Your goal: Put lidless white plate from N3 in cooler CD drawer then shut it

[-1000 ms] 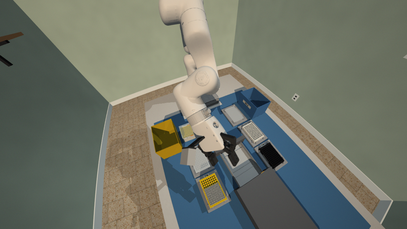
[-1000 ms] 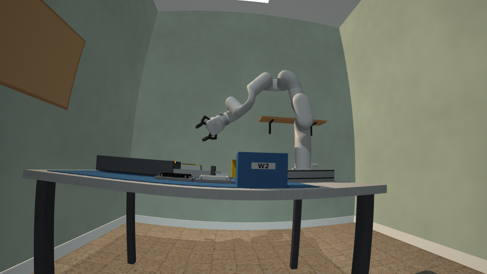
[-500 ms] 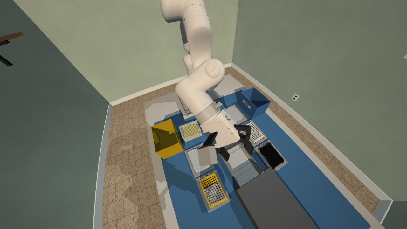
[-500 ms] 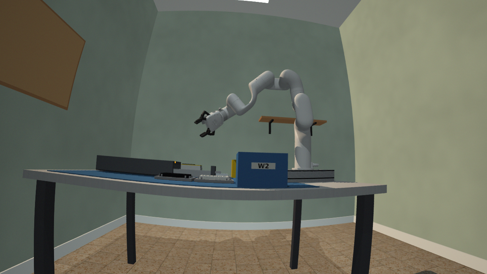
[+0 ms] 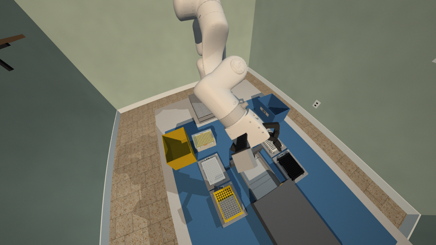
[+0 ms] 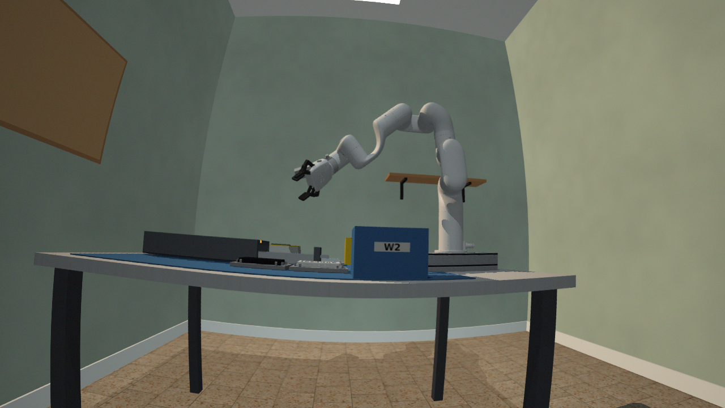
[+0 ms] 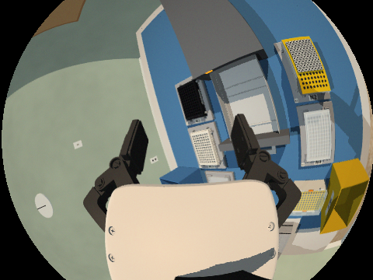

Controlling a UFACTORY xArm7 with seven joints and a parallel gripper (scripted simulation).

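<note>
The grey nest N3 is 280 mm below my hand, 210 mm to the left of it and 100 mm behind it. From my hand the other things lie so: cooler drawer: 260 mm below, 40 mm ahead, 20 mm to the left; cooler CD: 250 mm below, 180 mm ahead, 30 mm to the left; yellow tube rack: 230 mm below, 170 mm to the right, 60 mm ahead.
</note>
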